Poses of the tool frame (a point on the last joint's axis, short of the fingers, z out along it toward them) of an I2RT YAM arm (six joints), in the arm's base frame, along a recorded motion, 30 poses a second.
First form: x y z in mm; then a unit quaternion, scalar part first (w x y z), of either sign.
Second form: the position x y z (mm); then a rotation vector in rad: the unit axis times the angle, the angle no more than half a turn. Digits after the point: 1 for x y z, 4 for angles.
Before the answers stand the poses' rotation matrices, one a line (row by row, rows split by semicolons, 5 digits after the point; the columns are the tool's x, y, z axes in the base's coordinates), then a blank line. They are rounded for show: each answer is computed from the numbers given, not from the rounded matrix.
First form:
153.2, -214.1, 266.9, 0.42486, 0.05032, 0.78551, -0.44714
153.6, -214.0, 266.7, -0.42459, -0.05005, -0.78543, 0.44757
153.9, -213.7, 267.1, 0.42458, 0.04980, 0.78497, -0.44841
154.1, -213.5, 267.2, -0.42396, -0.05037, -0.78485, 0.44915
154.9, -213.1, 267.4, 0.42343, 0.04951, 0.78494, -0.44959
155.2, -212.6, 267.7, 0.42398, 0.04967, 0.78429, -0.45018
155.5, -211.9, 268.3, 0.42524, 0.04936, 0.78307, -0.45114
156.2, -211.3, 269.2, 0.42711, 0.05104, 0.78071, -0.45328
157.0, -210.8, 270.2, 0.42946, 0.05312, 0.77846, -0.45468
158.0, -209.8, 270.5, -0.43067, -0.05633, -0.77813, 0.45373
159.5, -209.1, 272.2, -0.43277, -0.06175, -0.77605, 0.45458
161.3, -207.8, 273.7, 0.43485, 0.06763, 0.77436, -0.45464
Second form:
-0.63392 0.45900 0.62246; -0.30089 0.59507 -0.74523; -0.71246 -0.65971 -0.23912
-0.63444 0.45869 0.62217; -0.30145 0.59435 -0.74557; -0.71177 -0.66057 -0.23881
-0.63450 0.45896 0.62190; -0.30259 0.59290 -0.74627; -0.71123 -0.66169 -0.23732
-0.63544 0.45991 0.62024; -0.30178 0.59146 -0.74774; -0.71073 -0.66232 -0.23705
-0.63651 0.45846 0.62021; -0.30301 0.59084 -0.74773; -0.70925 -0.66387 -0.23716
-0.63555 0.45965 0.62033; -0.30382 0.58974 -0.74826; -0.70977 -0.66403 -0.23516
-0.63347 0.46099 0.62145; -0.30638 0.58807 -0.74853; -0.71053 -0.66457 -0.23128
-0.62994 0.46690 0.62063; -0.30751 0.58386 -0.75136; -0.71317 -0.66416 -0.22423
-0.62548 0.47324 0.62033; -0.30783 0.58089 -0.75353; -0.71695 -0.66228 -0.21765
-0.62270 0.47848 0.61911; -0.30315 0.58191 -0.75464; -0.72135 -0.65760 -0.21731
-0.61779 0.48930 0.61556; -0.29762 0.57909 -0.75900; -0.72784 -0.65211 -0.21213
-0.61266 0.50014 0.61197; -0.29066 0.57746 -0.76293; -0.73496 -0.64529 -0.20842

153.2, -214.1, 266.9, 0.1258, 1.9645, -1.1183
153.6, -214.0, 266.7, 0.1252, 1.9645, -1.1195
153.9, -213.7, 267.1, 0.1246, 1.9634, -1.1216
154.1, -213.5, 267.2, 0.1260, 1.9636, -1.1237
154.9, -213.1, 267.4, 0.1239, 1.9644, -1.1251
155.2, -212.6, 267.7, 0.1243, 1.9622, -1.1263
155.5, -211.9, 268.3, 0.1234, 1.9581, -1.1281
156.2, -211.3, 269.2, 0.1275, 1.9505, -1.1325
157.0, -210.8, 270.2, 0.1326, 1.9428, -1.1347
158.0, -209.8, 270.5, 0.1405, 1.9409, -1.1317
159.5, -209.1, 272.2, 0.1539, 1.9338, -1.1328
161.3, -207.8, 273.7, 0.1684, 1.9278, -1.1319

